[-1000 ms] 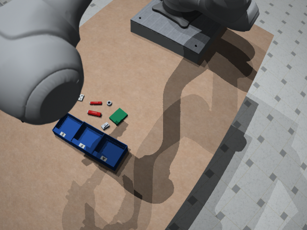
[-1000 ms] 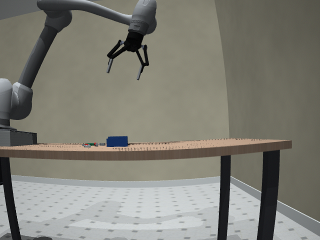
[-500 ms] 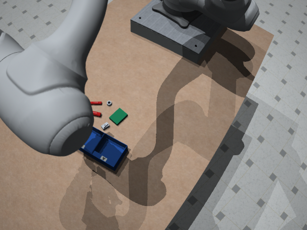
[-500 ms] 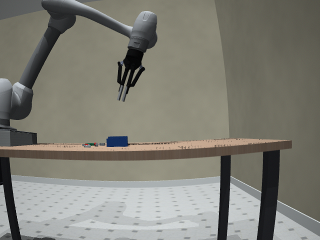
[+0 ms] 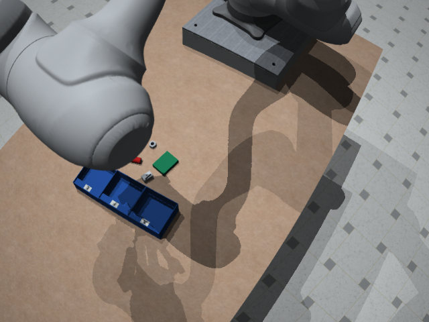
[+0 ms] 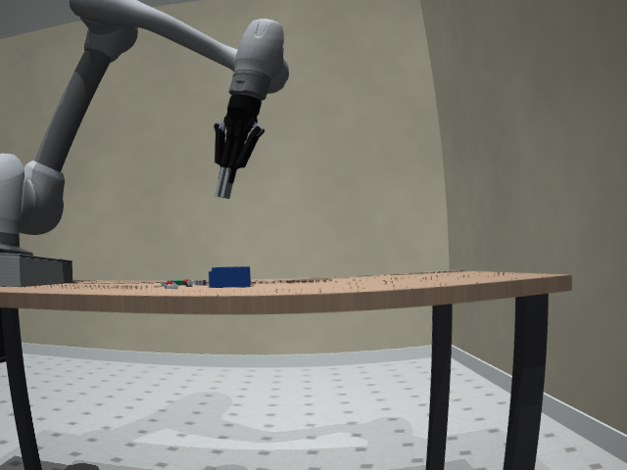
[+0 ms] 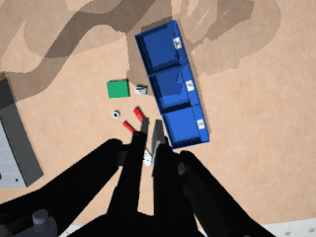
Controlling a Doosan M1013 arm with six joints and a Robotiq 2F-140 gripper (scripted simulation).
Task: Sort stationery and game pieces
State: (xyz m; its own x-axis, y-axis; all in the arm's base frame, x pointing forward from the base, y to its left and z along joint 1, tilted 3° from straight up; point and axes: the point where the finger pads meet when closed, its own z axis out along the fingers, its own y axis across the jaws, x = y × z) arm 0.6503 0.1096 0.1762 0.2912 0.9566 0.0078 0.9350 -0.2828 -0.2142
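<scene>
The blue three-compartment bin lies 210 mm below my hand and 30 mm to the left of it. Round my hand: green flat block 220 mm below, 130 mm behind, 30 mm to the left; then red thing 220 mm below, 120 mm behind, 60 mm to the right; then grey clip-like piece 220 mm below, 80 mm behind, 30 mm to the left.
</scene>
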